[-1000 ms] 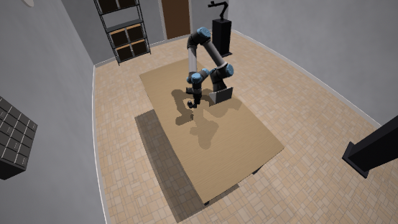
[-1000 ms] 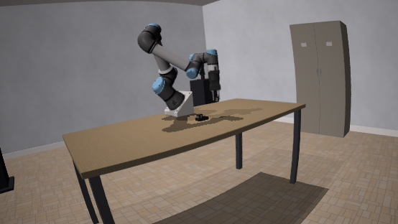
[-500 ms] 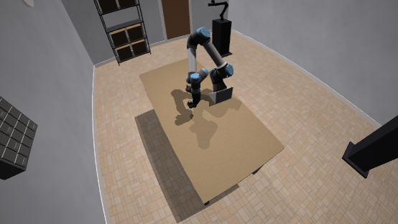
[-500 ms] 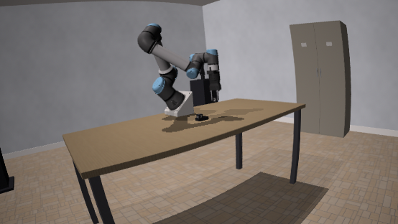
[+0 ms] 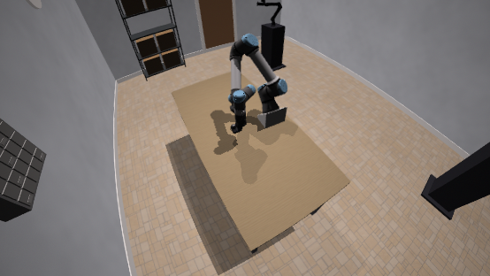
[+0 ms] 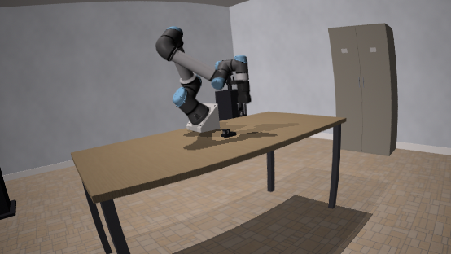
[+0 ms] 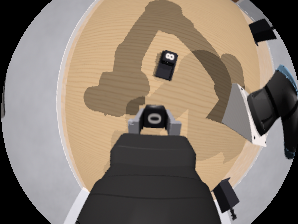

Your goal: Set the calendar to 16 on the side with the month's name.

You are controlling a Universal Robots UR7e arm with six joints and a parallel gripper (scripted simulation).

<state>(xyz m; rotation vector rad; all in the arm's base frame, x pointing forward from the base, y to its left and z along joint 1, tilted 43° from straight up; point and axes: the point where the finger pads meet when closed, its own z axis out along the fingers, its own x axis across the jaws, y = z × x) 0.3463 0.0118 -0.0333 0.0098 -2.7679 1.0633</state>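
My gripper is now 2 cm past the dark calendar tray, 11 cm to the left of it and 12 cm above it. From my hand the other things lie so: black date cube 1 cm below.
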